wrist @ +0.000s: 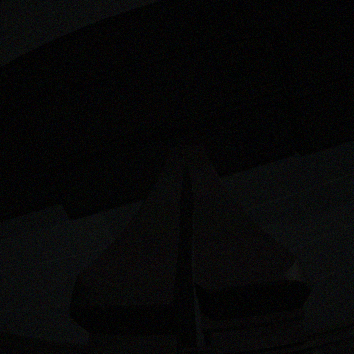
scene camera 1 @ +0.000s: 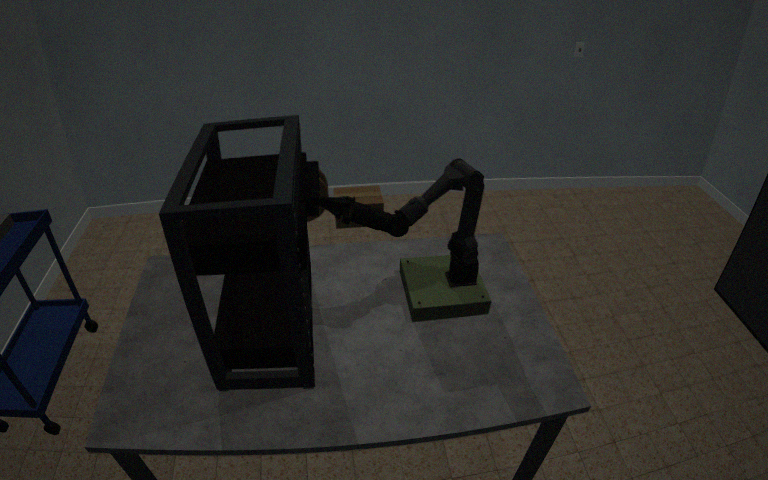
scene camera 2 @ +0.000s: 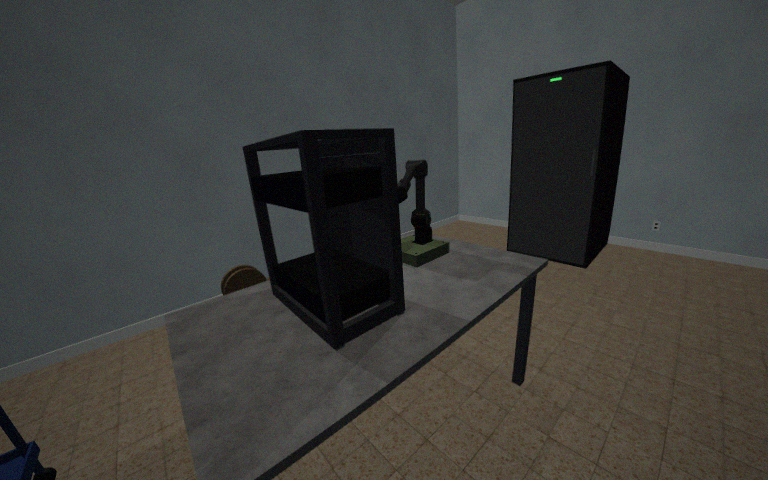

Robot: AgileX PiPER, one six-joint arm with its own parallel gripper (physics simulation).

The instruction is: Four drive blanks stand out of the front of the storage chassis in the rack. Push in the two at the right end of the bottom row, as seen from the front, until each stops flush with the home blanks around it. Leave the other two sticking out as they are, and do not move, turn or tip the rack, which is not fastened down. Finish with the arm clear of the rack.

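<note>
The black rack (scene camera 1: 289, 161) (scene camera 2: 318, 226) stands upright on the table. The dark storage chassis (scene camera 1: 235, 243) (scene camera 2: 283, 189) sits in its upper part, and its front faces the arm. Dark blanks (scene camera 1: 310, 172) stand out of that front near the gripper; they are too dark to count or to tell apart by row. My gripper (scene camera 1: 318, 199) (wrist: 188, 164) is shut, its fingertips close together and close to the chassis front. I cannot tell whether they touch a blank. In the wrist view the chassis front (wrist: 150, 95) is nearly black. Scene camera 2 sees the rack from behind, so the blanks are hidden there.
Another dark unit (scene camera 1: 257, 316) (scene camera 2: 334, 283) lies low in the rack. The arm stands on a green base (scene camera 1: 424, 283) (scene camera 2: 419, 253) on the grey table (scene camera 1: 385, 384) (scene camera 2: 254, 367). A wooden box (scene camera 1: 362, 195), a blue cart (scene camera 1: 61, 260) and a tall cabinet (scene camera 2: 555, 169) stand beyond the table.
</note>
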